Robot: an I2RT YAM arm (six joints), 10 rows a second.
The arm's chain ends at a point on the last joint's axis. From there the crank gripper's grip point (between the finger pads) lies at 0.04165 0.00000 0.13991 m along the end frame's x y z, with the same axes.
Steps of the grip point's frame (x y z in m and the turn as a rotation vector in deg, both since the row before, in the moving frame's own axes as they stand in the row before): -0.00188 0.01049 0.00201 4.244 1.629 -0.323; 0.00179 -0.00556 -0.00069 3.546 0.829 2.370; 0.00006 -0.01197 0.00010 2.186 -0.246 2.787; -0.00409 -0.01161 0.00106 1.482 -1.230 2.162; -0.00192 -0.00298 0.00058 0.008 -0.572 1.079; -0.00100 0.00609 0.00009 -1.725 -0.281 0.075; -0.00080 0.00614 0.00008 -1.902 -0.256 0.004; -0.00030 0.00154 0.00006 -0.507 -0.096 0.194; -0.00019 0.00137 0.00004 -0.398 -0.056 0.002; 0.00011 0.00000 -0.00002 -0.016 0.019 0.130
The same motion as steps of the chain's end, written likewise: -0.00581 0.02104 0.00364 4.244 1.629 -0.323; -0.00037 0.00131 0.00014 3.546 0.829 2.370; 0.00058 -0.00864 -0.00001 2.186 -0.246 2.787; -0.00112 -0.00950 0.00022 1.482 -1.230 2.162; -0.00051 -0.00373 0.00017 0.008 -0.572 1.079; -0.00031 0.00182 -0.00005 -1.725 -0.281 0.075; -0.00017 0.00149 -0.00003 -1.902 -0.256 0.004; -0.00006 0.00016 0.00000 -0.507 -0.096 0.194; -0.00005 0.00040 0.00000 -0.398 -0.056 0.002; 0.00006 -0.00013 -0.00001 -0.016 0.019 0.130
